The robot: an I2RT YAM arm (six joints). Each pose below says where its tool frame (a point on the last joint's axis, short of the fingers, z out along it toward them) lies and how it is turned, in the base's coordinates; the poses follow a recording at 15 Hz.
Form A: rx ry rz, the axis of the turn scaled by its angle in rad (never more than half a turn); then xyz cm.
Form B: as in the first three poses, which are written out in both.
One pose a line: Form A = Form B
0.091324, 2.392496, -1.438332, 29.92, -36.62, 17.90 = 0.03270, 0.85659, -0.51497, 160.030, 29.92, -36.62, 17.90
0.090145, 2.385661, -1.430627, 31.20, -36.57, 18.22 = 0.03239, 0.85717, -0.51402, 159.466, 31.20, -36.57, 18.22
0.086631, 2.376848, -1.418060, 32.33, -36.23, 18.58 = 0.03129, 0.85835, -0.51211, 158.657, 32.33, -36.23, 18.58
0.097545, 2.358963, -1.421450, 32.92, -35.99, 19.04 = 0.03540, 0.85598, -0.51579, 157.899, 32.92, -35.99, 19.04
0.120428, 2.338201, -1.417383, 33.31, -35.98, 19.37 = 0.04400, 0.85432, -0.51788, 156.813, 33.31, -35.98, 19.37
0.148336, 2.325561, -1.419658, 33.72, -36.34, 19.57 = 0.05436, 0.85227, -0.52027, 156.342, 33.72, -36.34, 19.57
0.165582, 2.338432, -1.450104, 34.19, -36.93, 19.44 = 0.06007, 0.84832, -0.52606, 157.938, 34.19, -36.93, 19.44
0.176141, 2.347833, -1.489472, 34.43, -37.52, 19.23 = 0.06322, 0.84272, -0.53462, 159.627, 34.43, -37.52, 19.23
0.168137, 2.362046, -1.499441, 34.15, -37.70, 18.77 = 0.05999, 0.84274, -0.53497, 160.590, 34.15, -37.70, 18.77
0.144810, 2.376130, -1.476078, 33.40, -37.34, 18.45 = 0.05170, 0.84831, -0.52698, 160.487, 33.40, -37.34, 18.45
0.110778, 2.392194, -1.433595, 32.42, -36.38, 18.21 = 0.03969, 0.85709, -0.51364, 159.916, 32.42, -36.38, 18.21
